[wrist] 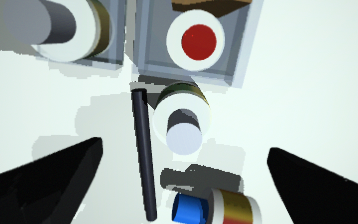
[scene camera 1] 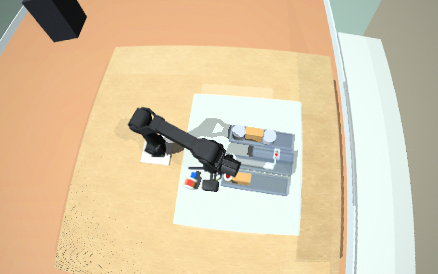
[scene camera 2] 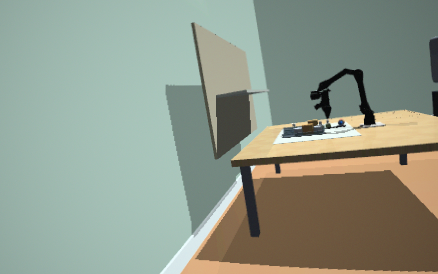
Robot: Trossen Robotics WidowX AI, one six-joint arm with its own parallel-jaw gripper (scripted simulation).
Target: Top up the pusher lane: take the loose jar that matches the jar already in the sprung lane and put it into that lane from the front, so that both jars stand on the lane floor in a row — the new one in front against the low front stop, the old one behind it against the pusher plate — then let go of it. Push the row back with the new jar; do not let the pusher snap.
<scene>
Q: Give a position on a thin dark rod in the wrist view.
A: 139, 95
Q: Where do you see a grey lane rack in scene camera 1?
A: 284, 165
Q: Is my gripper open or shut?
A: Open.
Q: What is my gripper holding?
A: Nothing.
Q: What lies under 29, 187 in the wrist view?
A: My gripper.
</scene>
